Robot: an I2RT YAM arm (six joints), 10 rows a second.
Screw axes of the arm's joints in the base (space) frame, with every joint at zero. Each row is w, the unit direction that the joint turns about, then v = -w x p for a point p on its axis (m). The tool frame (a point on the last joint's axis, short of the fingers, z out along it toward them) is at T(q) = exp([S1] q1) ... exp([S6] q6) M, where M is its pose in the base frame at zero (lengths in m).
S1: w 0 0 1 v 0 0 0
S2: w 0 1 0 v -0.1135 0 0.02
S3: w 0 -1 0 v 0.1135 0 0.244
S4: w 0 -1 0 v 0.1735 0 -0.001
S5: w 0 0 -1 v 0 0.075 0
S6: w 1 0 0 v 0 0.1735 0
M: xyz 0.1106 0 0.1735 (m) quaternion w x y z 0.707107 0 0.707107 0
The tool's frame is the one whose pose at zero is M.
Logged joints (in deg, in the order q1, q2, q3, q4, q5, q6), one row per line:
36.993, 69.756, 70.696, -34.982, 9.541, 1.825
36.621, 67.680, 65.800, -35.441, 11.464, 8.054
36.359, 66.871, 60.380, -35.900, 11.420, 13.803
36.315, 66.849, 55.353, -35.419, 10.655, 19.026
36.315, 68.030, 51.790, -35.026, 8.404, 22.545
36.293, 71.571, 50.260, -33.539, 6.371, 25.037
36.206, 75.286, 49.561, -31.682, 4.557, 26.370
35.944, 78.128, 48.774, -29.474, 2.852, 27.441
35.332, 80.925, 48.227, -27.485, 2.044, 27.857
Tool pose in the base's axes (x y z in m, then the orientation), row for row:
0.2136, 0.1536, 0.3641, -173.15, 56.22, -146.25
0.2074, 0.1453, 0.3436, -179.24, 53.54, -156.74
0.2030, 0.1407, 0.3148, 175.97, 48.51, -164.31
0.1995, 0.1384, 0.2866, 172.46, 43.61, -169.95
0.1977, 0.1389, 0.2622, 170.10, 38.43, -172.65
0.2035, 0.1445, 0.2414, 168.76, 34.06, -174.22
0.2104, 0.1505, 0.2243, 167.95, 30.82, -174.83
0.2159, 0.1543, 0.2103, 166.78, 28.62, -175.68
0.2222, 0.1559, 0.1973, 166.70, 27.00, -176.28
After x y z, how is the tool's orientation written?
As angles about the fixed x, y, z axes (roll, pitch, yaw), in degrees.
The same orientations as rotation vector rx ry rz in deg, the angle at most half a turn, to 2 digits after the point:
-32.17, 119.69, 12.11
-25.17, 124.40, 12.08
-20.08, 130.40, 12.71
-15.55, 135.75, 13.75
-13.34, 140.97, 15.39
-11.73, 145.31, 16.57
-11.04, 148.49, 17.54
-10.14, 150.57, 18.92
-9.21, 152.18, 18.95

